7 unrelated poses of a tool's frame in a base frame.
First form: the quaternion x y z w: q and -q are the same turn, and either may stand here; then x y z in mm.
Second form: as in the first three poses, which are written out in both.
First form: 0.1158, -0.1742, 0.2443, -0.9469, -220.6, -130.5, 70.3
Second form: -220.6, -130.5, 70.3, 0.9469, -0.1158, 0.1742, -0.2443
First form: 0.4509, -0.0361, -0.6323, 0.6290, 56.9, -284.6, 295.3
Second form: 56.9, -284.6, 295.3, 0.6290, 0.4509, -0.0361, -0.6323
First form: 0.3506, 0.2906, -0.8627, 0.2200, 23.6, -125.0, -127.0
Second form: 23.6, -125.0, -127.0, 0.2200, 0.3506, 0.2906, -0.8627
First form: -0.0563, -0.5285, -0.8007, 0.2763, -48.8, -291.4, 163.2
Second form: -48.8, -291.4, 163.2, 0.2763, -0.0563, -0.5285, -0.8007
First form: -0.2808, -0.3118, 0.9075, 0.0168, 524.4, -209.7, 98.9
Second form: 524.4, -209.7, 98.9, 0.0168, -0.2808, -0.3118, 0.9075
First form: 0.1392, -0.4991, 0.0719, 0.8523, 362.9, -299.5, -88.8
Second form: 362.9, -299.5, -88.8, 0.8523, 0.1392, -0.4991, 0.0719
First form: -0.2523, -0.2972, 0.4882, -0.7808, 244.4, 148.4, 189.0
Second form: 244.4, 148.4, 189.0, 0.7808, 0.2523, 0.2972, -0.4882
